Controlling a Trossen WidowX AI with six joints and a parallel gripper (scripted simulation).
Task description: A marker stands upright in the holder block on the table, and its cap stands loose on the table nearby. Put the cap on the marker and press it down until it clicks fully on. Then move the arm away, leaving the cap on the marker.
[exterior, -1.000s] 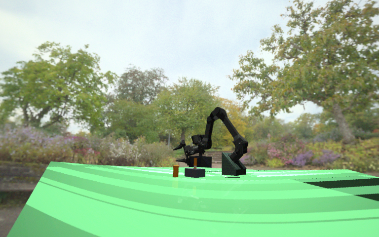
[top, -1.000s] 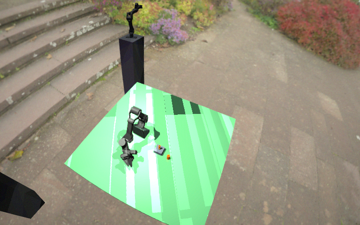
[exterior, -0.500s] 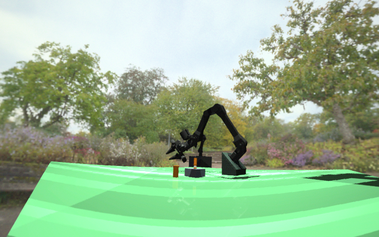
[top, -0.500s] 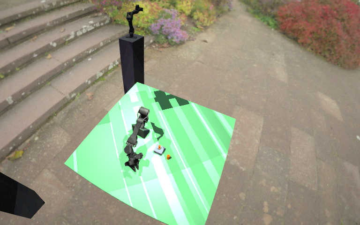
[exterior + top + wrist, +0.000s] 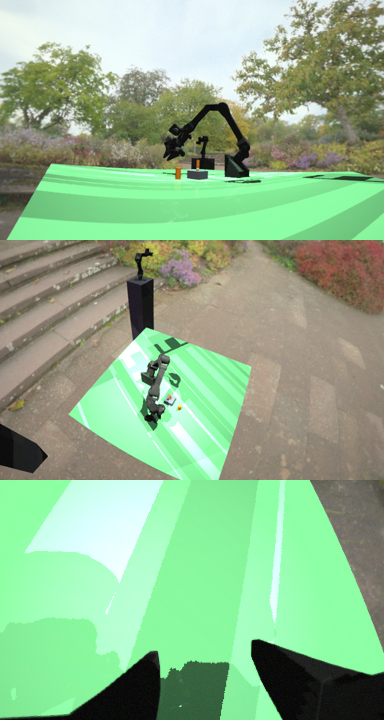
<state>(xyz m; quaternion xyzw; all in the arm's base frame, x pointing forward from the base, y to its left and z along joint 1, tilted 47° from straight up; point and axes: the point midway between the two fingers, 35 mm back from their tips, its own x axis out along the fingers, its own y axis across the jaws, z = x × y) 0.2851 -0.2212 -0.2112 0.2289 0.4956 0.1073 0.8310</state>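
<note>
My gripper tip is now 6 cm short of the orange cylinder, 22 cm to the right of it and 6 cm above it. The rest, counted from my gripper tip: grey holder block: 4 cm behind, 24 cm to the left, 7 cm below.
</note>
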